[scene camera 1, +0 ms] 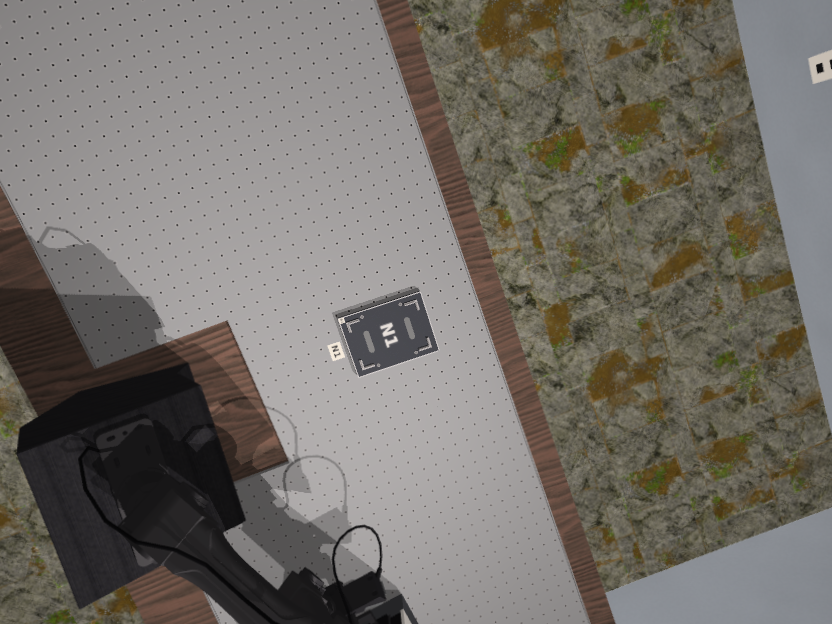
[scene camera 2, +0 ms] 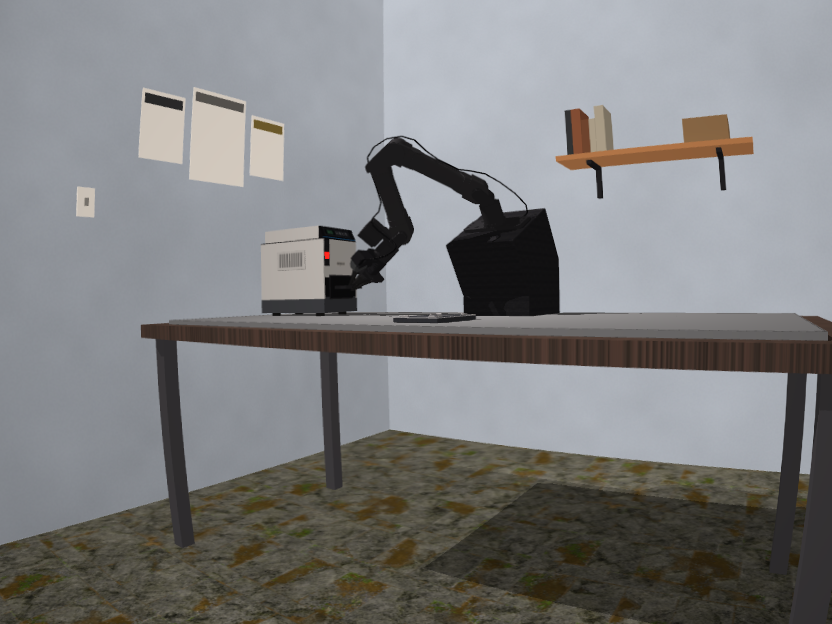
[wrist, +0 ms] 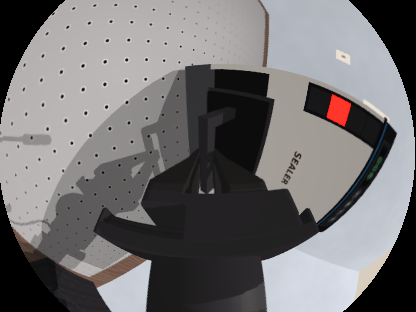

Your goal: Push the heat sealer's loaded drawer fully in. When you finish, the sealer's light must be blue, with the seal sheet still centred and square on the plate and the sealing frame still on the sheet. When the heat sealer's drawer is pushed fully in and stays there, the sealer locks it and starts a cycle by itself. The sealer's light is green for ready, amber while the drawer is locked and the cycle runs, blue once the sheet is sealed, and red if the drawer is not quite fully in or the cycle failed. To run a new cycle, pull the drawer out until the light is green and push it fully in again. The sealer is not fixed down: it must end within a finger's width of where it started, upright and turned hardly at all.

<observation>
In view: my gripper (wrist: 206, 153) and a heat sealer (scene camera 2: 296, 264).
The heat sealer is seen too in the wrist view (wrist: 326, 147).
</observation>
